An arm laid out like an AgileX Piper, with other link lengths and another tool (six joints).
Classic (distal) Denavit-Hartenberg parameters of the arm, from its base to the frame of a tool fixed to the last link. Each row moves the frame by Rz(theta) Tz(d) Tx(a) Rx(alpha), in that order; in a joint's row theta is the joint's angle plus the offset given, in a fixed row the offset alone. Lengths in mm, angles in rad.
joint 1: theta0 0  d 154.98  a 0  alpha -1.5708
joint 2: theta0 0.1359  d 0  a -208.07  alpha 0
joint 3: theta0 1.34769  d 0  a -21.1  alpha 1.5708
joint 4: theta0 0  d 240.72  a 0  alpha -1.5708
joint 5: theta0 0  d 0  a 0  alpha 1.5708
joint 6: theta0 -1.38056  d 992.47  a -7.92  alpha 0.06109
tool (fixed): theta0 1.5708  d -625.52  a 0  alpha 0
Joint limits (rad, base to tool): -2.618..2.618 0..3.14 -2.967..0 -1.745..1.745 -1.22..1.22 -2.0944..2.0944
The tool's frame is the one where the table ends.
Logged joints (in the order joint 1, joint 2, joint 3, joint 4, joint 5, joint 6), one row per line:
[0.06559, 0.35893, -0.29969, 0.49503, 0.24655, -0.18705]
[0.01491, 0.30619, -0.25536, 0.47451, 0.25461, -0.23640]
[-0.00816, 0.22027, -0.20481, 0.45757, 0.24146, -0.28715]
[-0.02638, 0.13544, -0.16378, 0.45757, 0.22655, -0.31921]
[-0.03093, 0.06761, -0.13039, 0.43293, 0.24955, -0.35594]
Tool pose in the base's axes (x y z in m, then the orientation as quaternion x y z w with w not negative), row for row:
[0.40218, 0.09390, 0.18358, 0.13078, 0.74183, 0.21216, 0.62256]
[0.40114, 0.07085, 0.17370, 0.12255, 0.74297, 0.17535, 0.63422]
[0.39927, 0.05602, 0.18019, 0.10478, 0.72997, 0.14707, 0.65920]
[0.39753, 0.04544, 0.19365, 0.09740, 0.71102, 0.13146, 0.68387]
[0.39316, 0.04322, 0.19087, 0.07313, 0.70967, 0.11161, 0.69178]
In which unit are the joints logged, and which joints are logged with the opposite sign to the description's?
The joints are logged in radians. Opposite sign: none.
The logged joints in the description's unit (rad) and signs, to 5 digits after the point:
[0.06559, 0.35893, -0.29969, 0.49503, 0.24655, -0.18705]
[0.01491, 0.30619, -0.25536, 0.47451, 0.25461, -0.23640]
[-0.00816, 0.22027, -0.20481, 0.45757, 0.24146, -0.28715]
[-0.02638, 0.13544, -0.16378, 0.45757, 0.22655, -0.31921]
[-0.03093, 0.06761, -0.13039, 0.43293, 0.24955, -0.35594]

